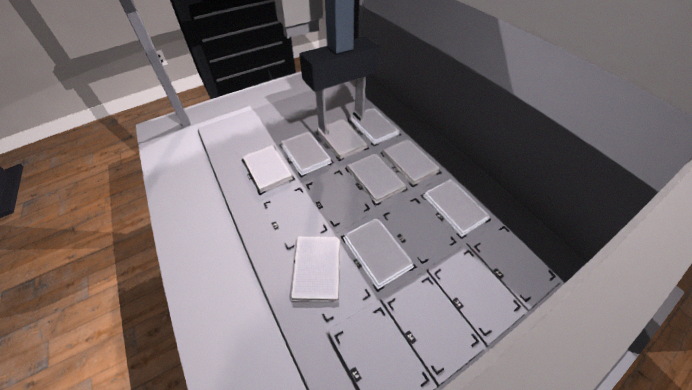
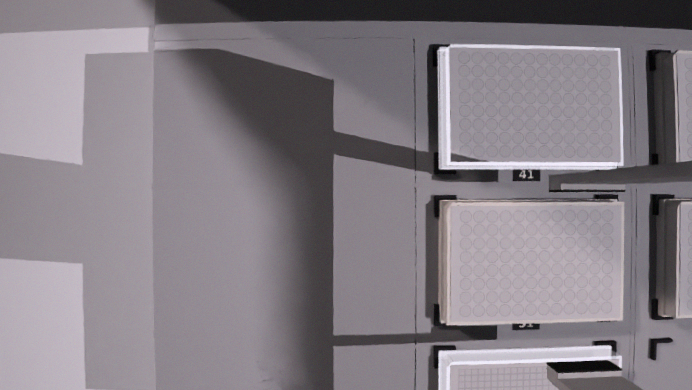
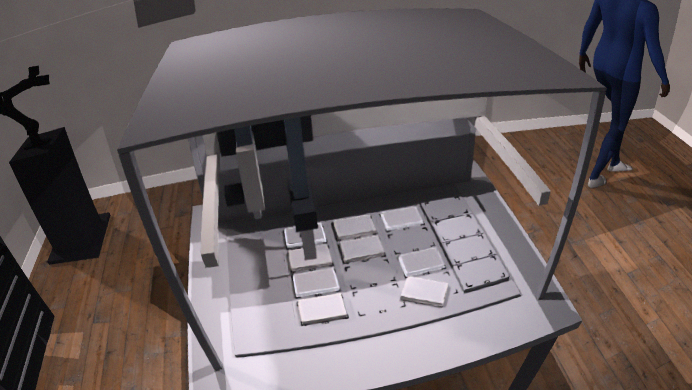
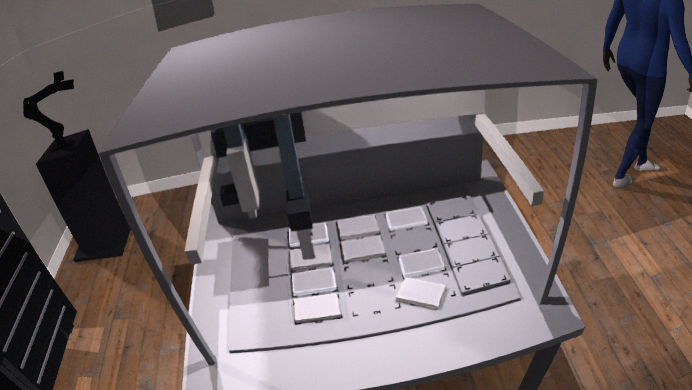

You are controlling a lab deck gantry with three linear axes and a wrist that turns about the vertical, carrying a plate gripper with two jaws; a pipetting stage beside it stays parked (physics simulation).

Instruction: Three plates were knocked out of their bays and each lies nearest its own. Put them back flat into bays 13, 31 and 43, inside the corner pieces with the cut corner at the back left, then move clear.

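Observation:
The bay 31 plate sits square inside its corner pieces and looks flat. My gripper is open above it, its jaws apart beyond the plate's front and back edges. The bay 43 plate lies in line with its bay at the back. The bay 13 plate lies turned askew at the front, hiding part of its bay. I cannot make out the cut corners.
The bay 41 plate stands behind bay 31, and the bay 21 plate in front. The bay 23 plate stands behind the askew plate. The pipetting stage is left of the gripper.

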